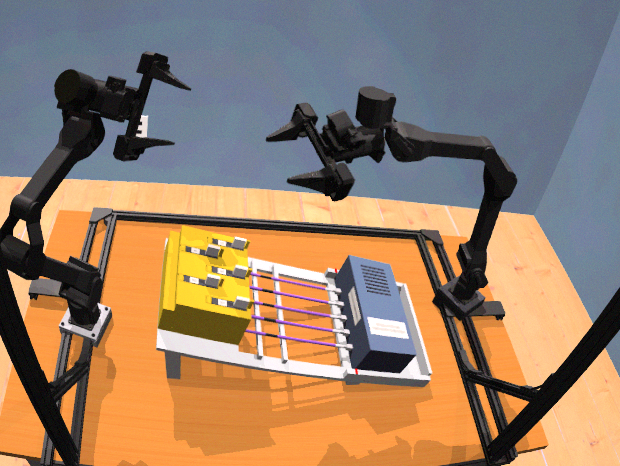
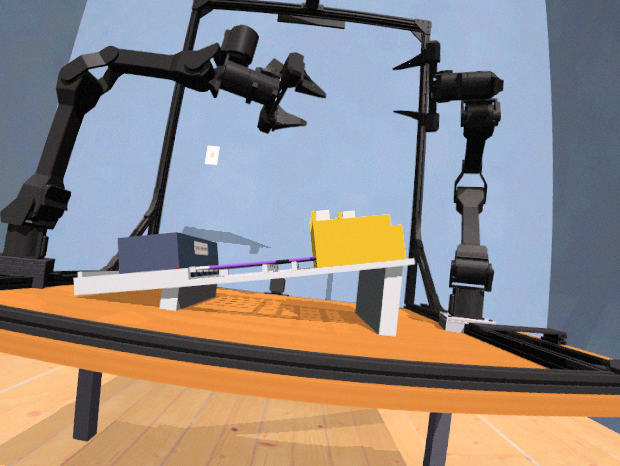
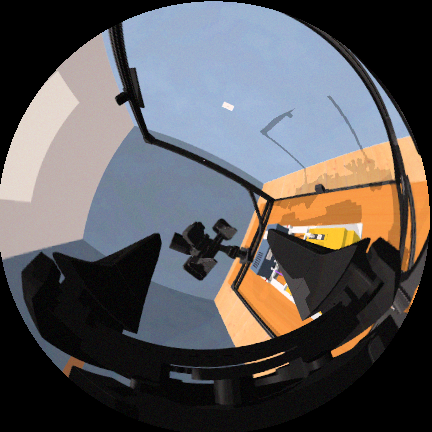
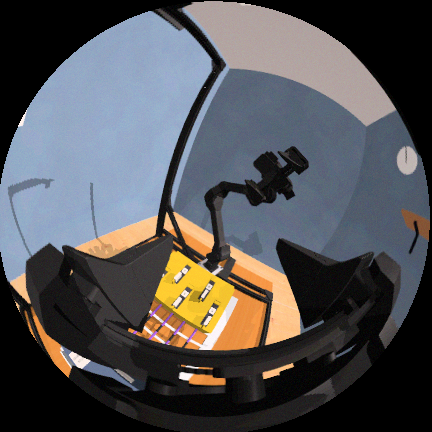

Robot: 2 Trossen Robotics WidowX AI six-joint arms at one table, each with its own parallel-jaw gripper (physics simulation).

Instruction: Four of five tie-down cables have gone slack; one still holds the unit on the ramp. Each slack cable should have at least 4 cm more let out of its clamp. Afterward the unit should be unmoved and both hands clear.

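The blue-grey unit [image 1: 373, 300] [image 2: 150, 253] sits at the low end of the white ramp [image 1: 310, 370] [image 2: 125, 281]. Several purple cables [image 1: 300, 310] [image 2: 240, 264] run nearly straight from it to the yellow clamp block [image 1: 200, 310] [image 2: 355, 240] [image 3: 327, 237] [image 4: 195, 295] at the high end. Clamp levers [image 1: 240, 302] stand on the block's top. Which cable is taut I cannot tell. My left gripper [image 1: 181, 116] [image 2: 394, 90] is open and empty, high above the block's side. My right gripper [image 1: 277, 160] [image 2: 315, 109] is open and empty, high above the ramp.
A black frame [image 1: 270, 223] [image 2: 300, 358] runs around the orange table top [image 1: 225, 430] [image 2: 280, 338], with uprights beside the arms. Small red marks [image 1: 356, 371] show on the ramp's edge near the unit. White crossbars [image 1: 282, 335] span the ramp under the cables.
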